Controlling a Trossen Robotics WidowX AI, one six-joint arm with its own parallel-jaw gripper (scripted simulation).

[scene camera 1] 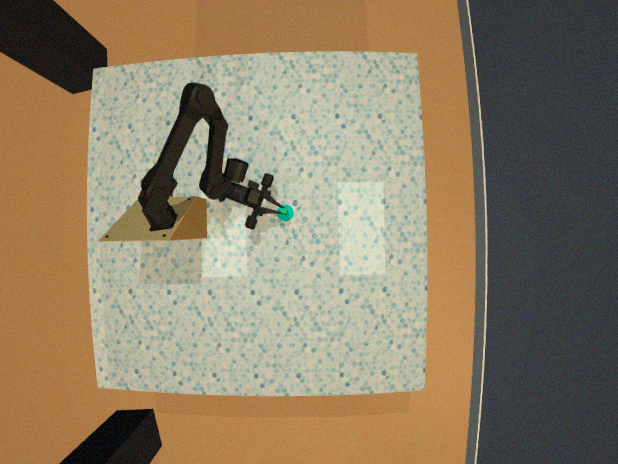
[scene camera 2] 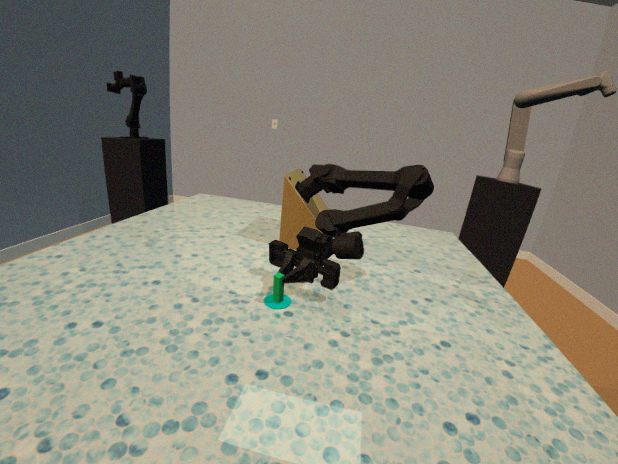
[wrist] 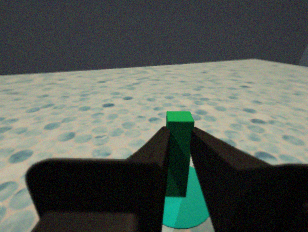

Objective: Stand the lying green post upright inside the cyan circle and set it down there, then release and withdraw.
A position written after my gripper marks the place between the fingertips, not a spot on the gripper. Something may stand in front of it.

Note:
My gripper (scene camera 2: 279, 279) holds a green post (wrist: 180, 123). Further things: a cyan circle (wrist: 193, 205).
My gripper also shows in scene camera 1 (scene camera 1: 284, 211) and in the wrist view (wrist: 178, 132).

